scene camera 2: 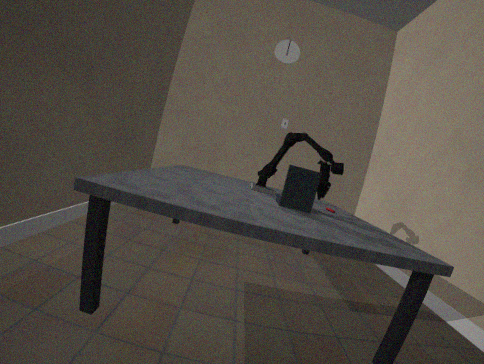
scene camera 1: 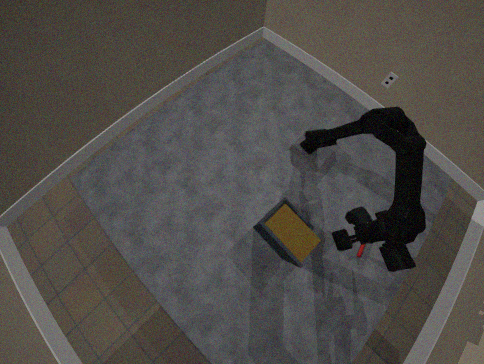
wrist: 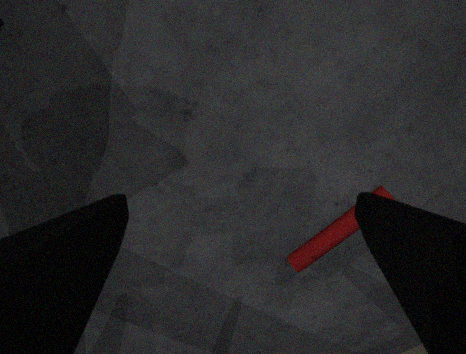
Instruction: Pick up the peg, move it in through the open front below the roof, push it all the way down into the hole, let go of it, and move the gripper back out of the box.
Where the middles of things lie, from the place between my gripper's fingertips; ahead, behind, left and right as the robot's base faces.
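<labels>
The dark box (scene camera 1: 284,228) is 160 mm ahead of my hand, 170 mm to the right of it and 40 mm above it. As for the red peg (wrist: 344,226), my hand is 40 mm past it, 90 mm to the right of it and 50 mm above it. Going by their middles, the red peg is the nearest to my hand of the things named here.
</labels>
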